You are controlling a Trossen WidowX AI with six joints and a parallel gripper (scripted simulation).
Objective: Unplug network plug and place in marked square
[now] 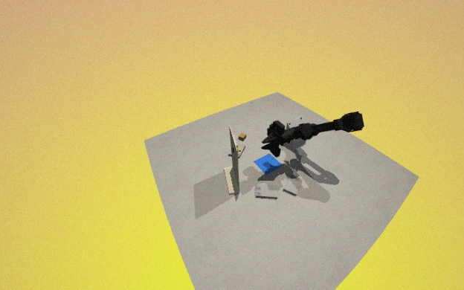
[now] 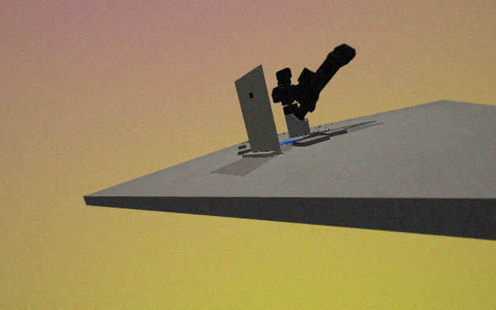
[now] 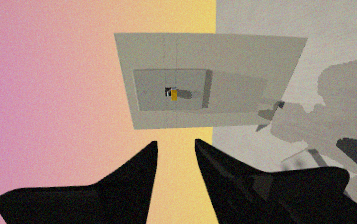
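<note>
My gripper tip is now 11 cm short of the grey plug and 4 cm to the left of it. Also, from my gripper tip: grey panel 13 cm ahead, 4 cm to the right, 8 cm below.
</note>
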